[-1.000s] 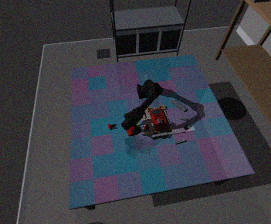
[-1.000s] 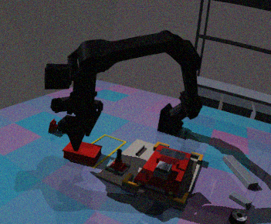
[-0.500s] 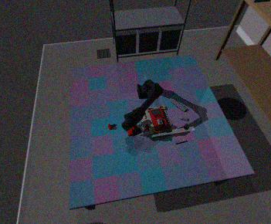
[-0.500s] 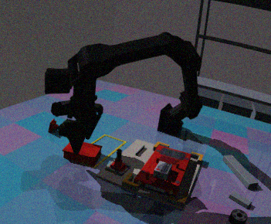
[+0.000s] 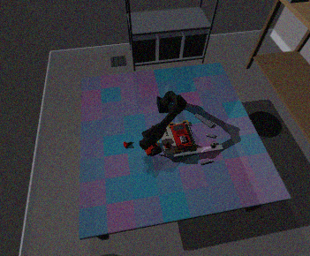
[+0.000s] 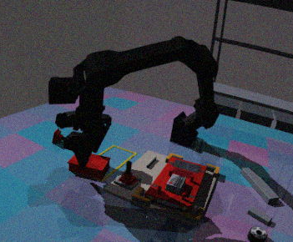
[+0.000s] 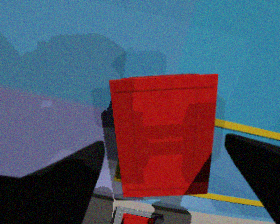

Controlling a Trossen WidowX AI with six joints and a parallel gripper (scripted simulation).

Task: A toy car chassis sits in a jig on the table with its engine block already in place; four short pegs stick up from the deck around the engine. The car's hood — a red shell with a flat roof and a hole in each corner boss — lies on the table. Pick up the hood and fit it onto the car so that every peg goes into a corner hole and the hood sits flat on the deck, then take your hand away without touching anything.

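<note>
Right now my gripper tip is 10 mm above the red hood. Also, from my gripper tip: grey engine block: 10 mm ahead, 240 mm to the left; white jig board: 30 mm behind, 220 mm to the left, 10 mm below; small wheel: 100 mm ahead, 440 mm to the left, 10 mm below.
</note>
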